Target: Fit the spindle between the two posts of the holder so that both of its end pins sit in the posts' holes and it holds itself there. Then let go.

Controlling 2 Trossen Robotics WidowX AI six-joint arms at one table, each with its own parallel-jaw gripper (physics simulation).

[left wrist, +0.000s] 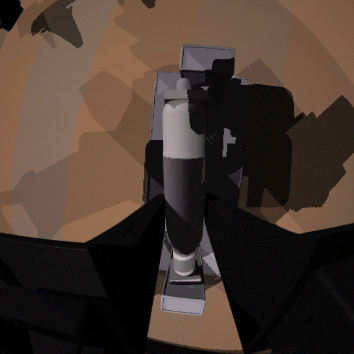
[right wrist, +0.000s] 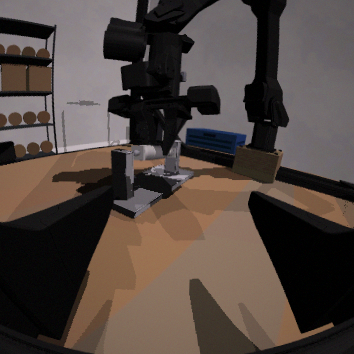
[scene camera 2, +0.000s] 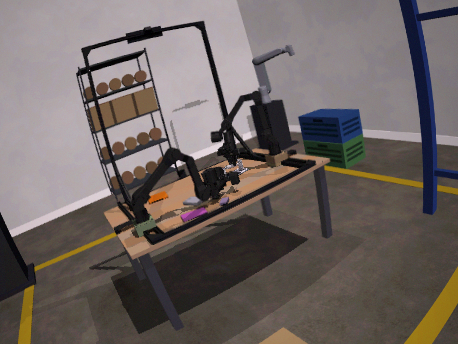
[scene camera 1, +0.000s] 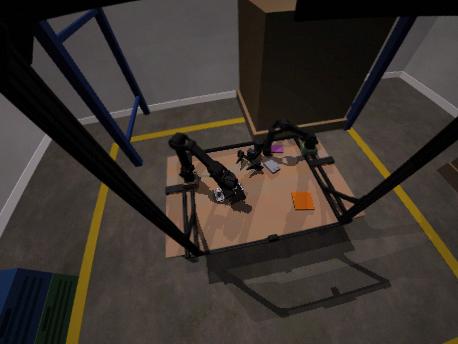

Labels:
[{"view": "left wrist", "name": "my left gripper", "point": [183,200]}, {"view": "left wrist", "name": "grey spindle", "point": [183,116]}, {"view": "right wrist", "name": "my left gripper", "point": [157,154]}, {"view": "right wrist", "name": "my right gripper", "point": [182,195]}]

